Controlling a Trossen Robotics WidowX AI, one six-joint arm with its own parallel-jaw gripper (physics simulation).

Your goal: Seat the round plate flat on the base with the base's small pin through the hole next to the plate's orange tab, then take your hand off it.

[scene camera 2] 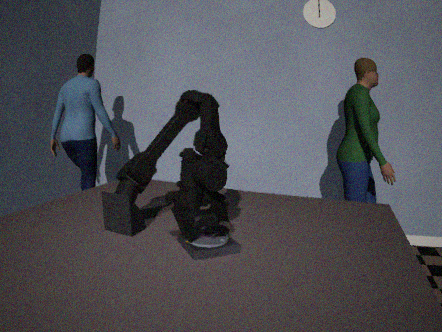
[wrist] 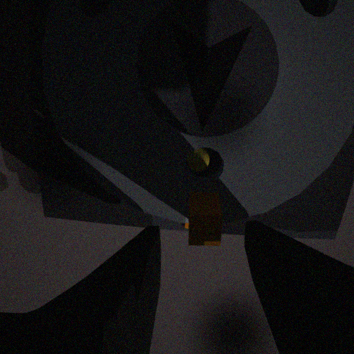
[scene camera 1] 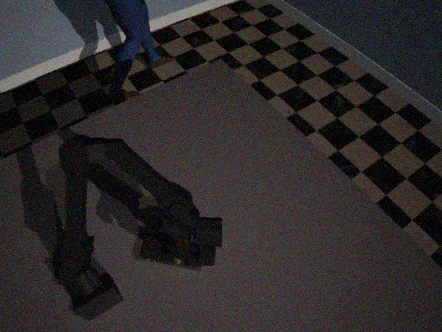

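Where they show: gripper, fingertip midpoint: [scene camera 2: 187, 239] [scene camera 1: 179, 261]; arm's base, origin of the base link: [scene camera 2: 122, 202] [scene camera 1: 90, 291].
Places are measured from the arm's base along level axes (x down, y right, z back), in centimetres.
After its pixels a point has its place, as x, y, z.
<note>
The round grey plate [scene camera 2: 210, 242] @[5.6, 0.1, -29.2] [wrist: 305, 115] lies on the dark square base [scene camera 2: 218, 252] @[7.4, 0.9, -31.9] [wrist: 322, 205]; whether it is fully flat is hard to tell. In the wrist view, the pin's yellow top [wrist: 198, 160] shows at the left side of the small hole [wrist: 215, 164] and overlaps its edge. The orange tab [scene camera 1: 178, 261] @[5.6, 1.2, -23.5] [wrist: 205, 217] is beside that hole. My gripper [wrist: 202, 234] is open, with one finger on each side of the tab and a gap to both. In the scene views the arm hides most of the plate.
The arm's own block-shaped foot [scene camera 1: 97, 300] @[-1.4, 3.5, -1.1] [scene camera 2: 117, 215] @[3.0, 3.5, -1.1] stands on the grey table [scene camera 1: 280, 210] @[8.6, 1.0, -58.2] [scene camera 2: 300, 280] @[8.6, 4.9, -53.8]. Beyond the table, a person in light blue [scene camera 2: 78, 110] and a person in green [scene camera 2: 361, 125] stand near the wall.
</note>
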